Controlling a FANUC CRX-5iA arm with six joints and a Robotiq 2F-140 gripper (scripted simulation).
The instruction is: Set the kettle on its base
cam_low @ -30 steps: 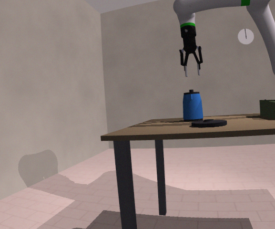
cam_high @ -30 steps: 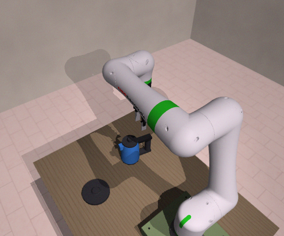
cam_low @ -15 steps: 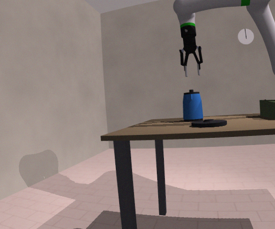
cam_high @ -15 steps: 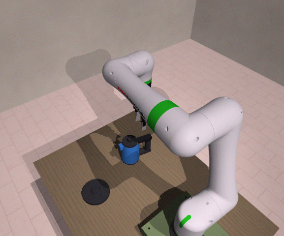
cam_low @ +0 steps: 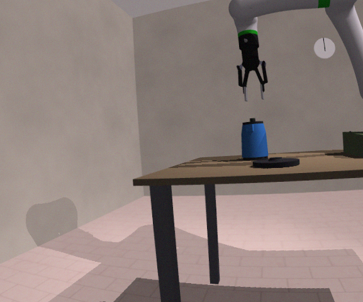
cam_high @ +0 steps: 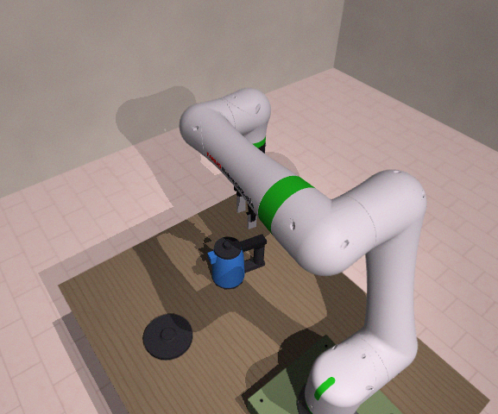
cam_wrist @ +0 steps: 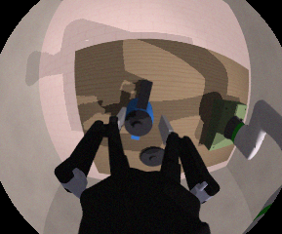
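Now: the blue kettle 10 mm ahead of my hand, 30 mm to the left of it and 200 mm below it. Also, from my hand: round black base: 80 mm behind, 350 mm to the left, 280 mm below.
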